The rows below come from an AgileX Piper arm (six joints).
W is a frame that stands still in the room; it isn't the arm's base.
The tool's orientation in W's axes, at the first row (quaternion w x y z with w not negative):
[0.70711 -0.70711 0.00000 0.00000]
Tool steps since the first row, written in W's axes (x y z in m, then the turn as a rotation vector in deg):
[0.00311 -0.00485 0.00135 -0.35 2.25 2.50]
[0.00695 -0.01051 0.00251 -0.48 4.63 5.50]
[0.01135 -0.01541 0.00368 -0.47 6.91 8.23]
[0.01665 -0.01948 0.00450 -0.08 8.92 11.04]
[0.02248 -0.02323 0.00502 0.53 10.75 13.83]
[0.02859 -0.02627 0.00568 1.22 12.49 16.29]
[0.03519 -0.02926 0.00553 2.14 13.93 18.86]
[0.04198 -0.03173 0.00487 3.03 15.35 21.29]
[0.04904 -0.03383 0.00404 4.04 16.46 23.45]
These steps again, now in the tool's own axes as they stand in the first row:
[0.00311 -0.00135 -0.00485 -0.35 -2.50 2.25]
[0.00695 -0.00251 -0.01051 -0.48 -5.50 4.63]
[0.01135 -0.00368 -0.01541 -0.47 -8.23 6.91]
[0.01665 -0.00450 -0.01948 -0.08 -11.04 8.92]
[0.02248 -0.00502 -0.02323 0.53 -13.83 10.75]
[0.02859 -0.00568 -0.02627 1.22 -16.29 12.49]
[0.03519 -0.00553 -0.02926 2.14 -18.86 13.93]
[0.04198 -0.00487 -0.03173 3.03 -21.29 15.35]
[0.04904 -0.00404 -0.03383 4.04 -23.45 16.46]

